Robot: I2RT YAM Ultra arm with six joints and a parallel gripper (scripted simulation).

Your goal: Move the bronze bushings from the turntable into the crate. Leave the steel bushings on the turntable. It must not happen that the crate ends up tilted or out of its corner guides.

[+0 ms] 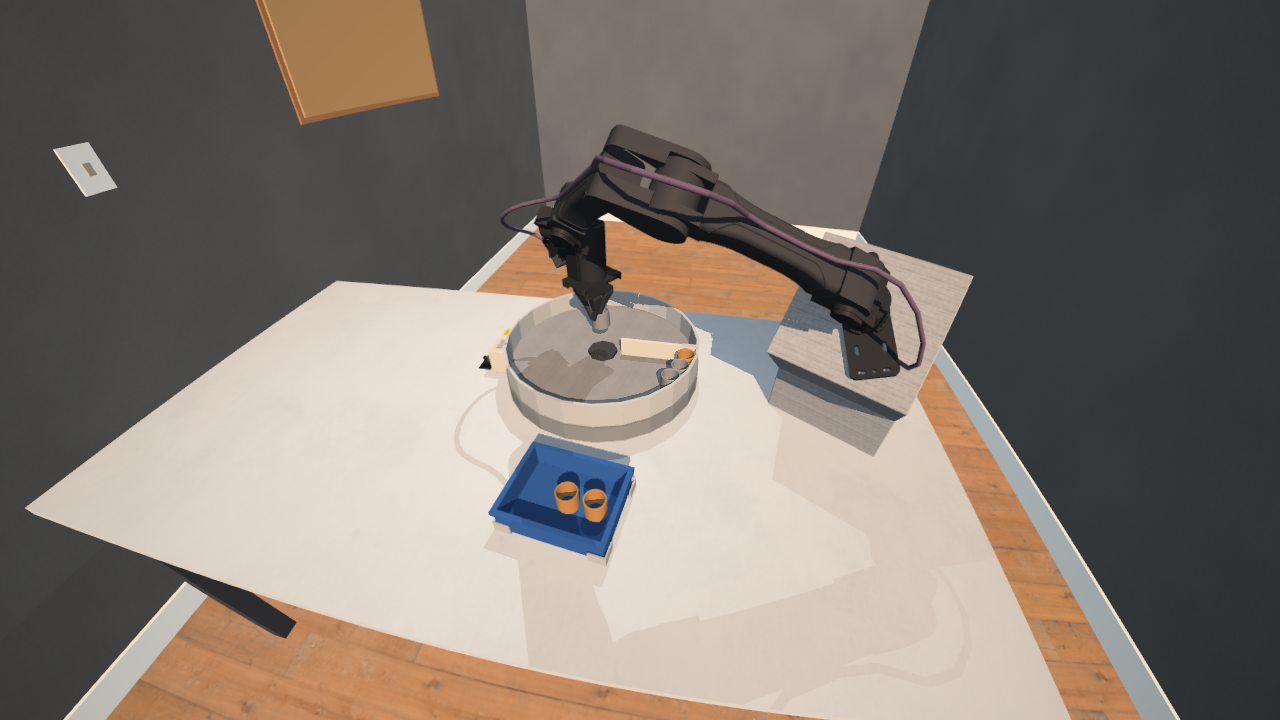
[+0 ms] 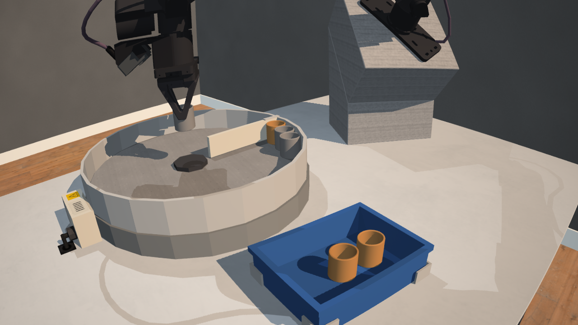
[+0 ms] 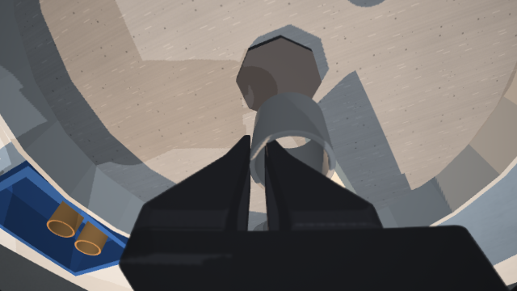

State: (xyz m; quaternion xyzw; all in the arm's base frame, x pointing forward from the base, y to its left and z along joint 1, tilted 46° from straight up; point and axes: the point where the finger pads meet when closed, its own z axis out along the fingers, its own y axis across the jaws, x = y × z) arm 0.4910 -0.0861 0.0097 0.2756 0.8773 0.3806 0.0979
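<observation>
Now: hand 1 cm past the round turntable, 1 cm to the left of it and 10 cm above it. Also, from my hand: blue crate: 7 cm behind, 34 cm to the left, 13 cm below.
</observation>
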